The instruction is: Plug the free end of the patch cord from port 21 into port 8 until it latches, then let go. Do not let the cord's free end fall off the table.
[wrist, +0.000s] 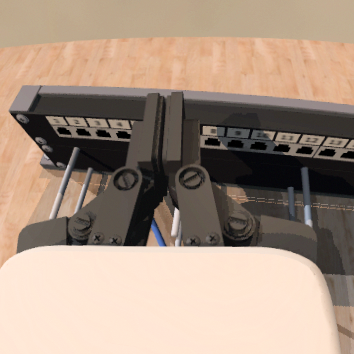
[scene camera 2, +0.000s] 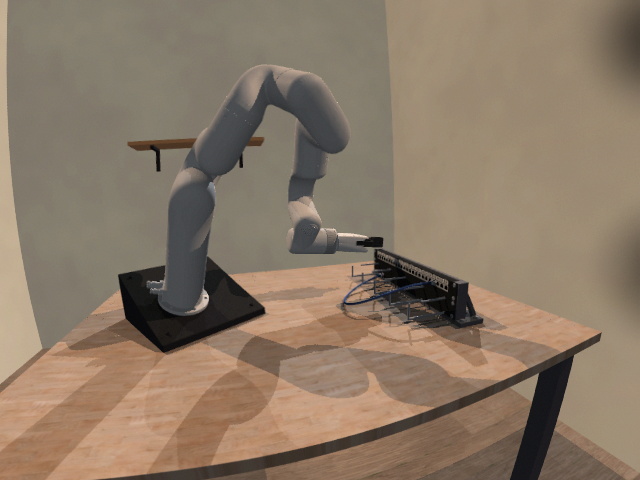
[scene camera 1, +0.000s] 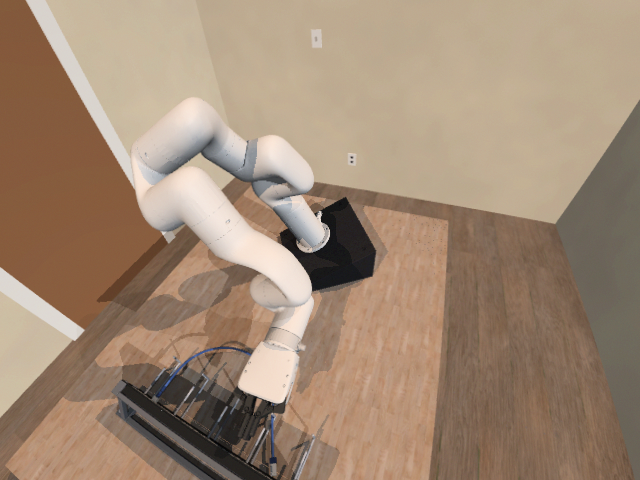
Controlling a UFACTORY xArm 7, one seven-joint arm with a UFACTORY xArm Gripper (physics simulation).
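Where they show: gripper, between the fingertips: [wrist: 168, 114] [scene camera 2: 381, 242] [scene camera 1: 243, 438]; arm's base, origin of its link: [scene camera 2: 183, 299] [scene camera 1: 313, 237].
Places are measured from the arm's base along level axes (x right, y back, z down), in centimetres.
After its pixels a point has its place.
Observation:
The blue patch cord [scene camera 1: 217, 348] @[x 14.4, y -43.3, z 1.8 cm] [scene camera 2: 356, 303] @[x 12.2, y -41.6, z 3.2 cm] [wrist: 158, 233] @[x -6.4, y -58.0, z 3.5 cm] arcs out from the patch panel [scene camera 1: 170, 428] @[x 17.5, y -63.0, z 4.8 cm] [scene camera 2: 461, 300] @[x 30.5, y -59.3, z 0.1 cm] [wrist: 280, 119] @[x 3.2, y -63.7, z -3.7 cm]. Its free-end plug [scene camera 1: 272, 461] @[x -8.2, y -62.1, z 3.3 cm] lies low in front of the panel in scene camera 1, apart from the fingers; the fingers and gripper body hide it in the wrist view. Port 8 [wrist: 212, 142] @[x -1.6, y -63.7, z -1.4 cm] looks empty, just right of the fingers in the wrist view. My gripper [scene camera 2: 381, 241] @[x -4.4, y -60.5, z -8.6 cm] [wrist: 168, 114] @[x -4.4, y -60.5, z -8.6 cm] is shut with nothing between its pads. It is level, above and in front of the panel's low-number end. Ports 5 to 7 are hidden behind the fingers.
Thin metal cable-support rods [scene camera 1: 188, 400] @[x 15.0, y -56.5, z 0.7 cm] [scene camera 2: 408, 310] @[x 24.2, y -48.6, z 2.3 cm] [wrist: 306, 195] @[x 5.6, y -59.5, z 0.5 cm] stick out from the panel on the cord's side. The arm stands on a black wedge base [scene camera 1: 356, 242] @[x -15.4, y -3.8, z -4.7 cm] [scene camera 2: 149, 315] @[x 6.5, y 7.6, z 0.8 cm] on the wooden table [scene camera 1: 392, 335] @[x -29.9, y -26.9, z 6.1 cm] [scene camera 2: 206, 413] @[x 36.3, y -3.6, z 6.1 cm] [wrist: 250, 65] @[x 5.8, y -81.3, z 6.1 cm].

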